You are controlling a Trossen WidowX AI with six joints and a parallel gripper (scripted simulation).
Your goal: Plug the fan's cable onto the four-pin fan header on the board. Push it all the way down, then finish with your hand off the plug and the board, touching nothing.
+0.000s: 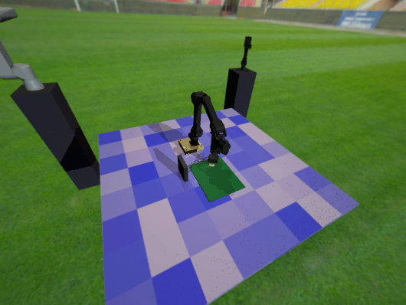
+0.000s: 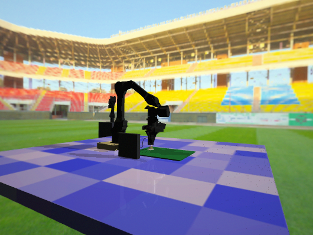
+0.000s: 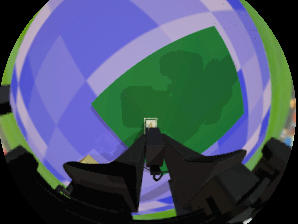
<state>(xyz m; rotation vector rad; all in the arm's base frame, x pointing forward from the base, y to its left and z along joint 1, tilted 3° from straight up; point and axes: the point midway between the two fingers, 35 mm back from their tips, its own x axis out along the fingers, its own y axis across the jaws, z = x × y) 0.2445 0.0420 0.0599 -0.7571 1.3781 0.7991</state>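
Right now the black plug is 10 mm to the right of my gripper tip and 10 mm above it. Round my gripper tip: black fan: 210 mm to the right, 10 mm above; green board: 90 mm ahead, 60 mm below, 20 mm to the right; pale header: 50 mm below, 10 mm to the right.
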